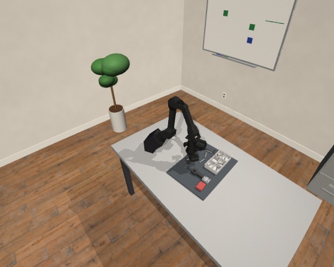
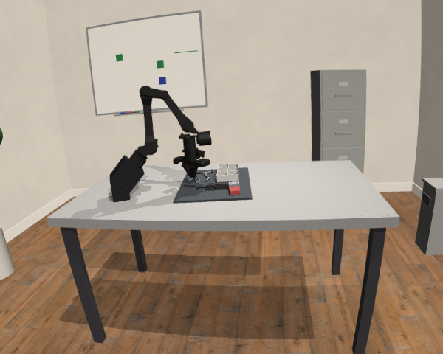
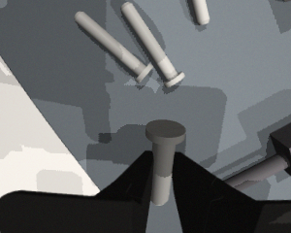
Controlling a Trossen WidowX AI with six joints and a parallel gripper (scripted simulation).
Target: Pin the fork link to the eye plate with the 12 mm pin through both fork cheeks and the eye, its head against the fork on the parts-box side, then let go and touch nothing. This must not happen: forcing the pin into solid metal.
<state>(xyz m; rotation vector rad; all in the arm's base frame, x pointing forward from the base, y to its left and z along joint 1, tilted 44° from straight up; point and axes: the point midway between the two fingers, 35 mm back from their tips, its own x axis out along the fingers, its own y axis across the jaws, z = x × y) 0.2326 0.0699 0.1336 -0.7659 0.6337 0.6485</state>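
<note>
Right now the grey headed pin is 30 mm below my hand. From my hand the other things lie so: mat (90 mm ahead, 80 mm below, 60 mm to the left); then small grey block (210 mm ahead, 50 mm below, 20 mm to the right); then eye plate (130 mm ahead, 60 mm below, 30 mm to the right).
</note>
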